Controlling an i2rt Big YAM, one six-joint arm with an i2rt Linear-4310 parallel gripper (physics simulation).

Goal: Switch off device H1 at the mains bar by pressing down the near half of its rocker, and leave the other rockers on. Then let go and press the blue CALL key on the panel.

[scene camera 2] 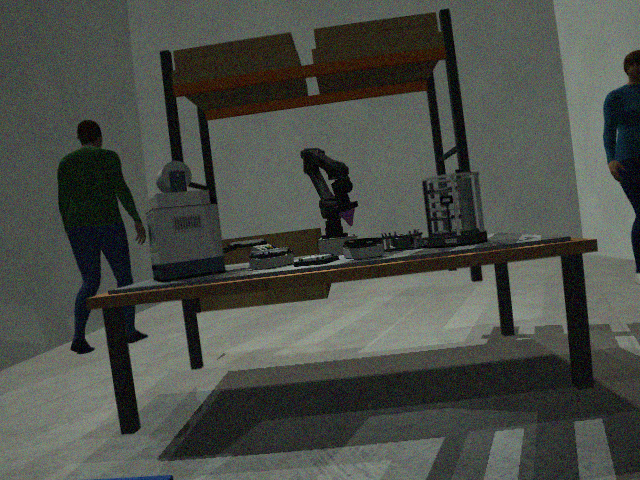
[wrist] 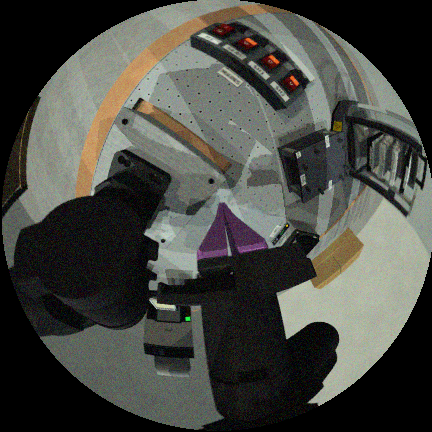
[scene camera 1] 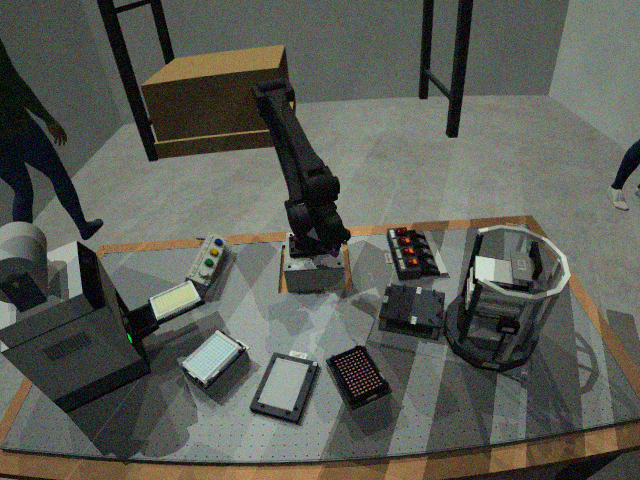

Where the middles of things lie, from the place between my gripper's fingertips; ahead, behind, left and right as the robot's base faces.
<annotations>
The round caged device (scene camera 1: 501,329) lies 38 cm to the left of my hand, 24 cm ahead of it and 2 cm above it.
</annotations>
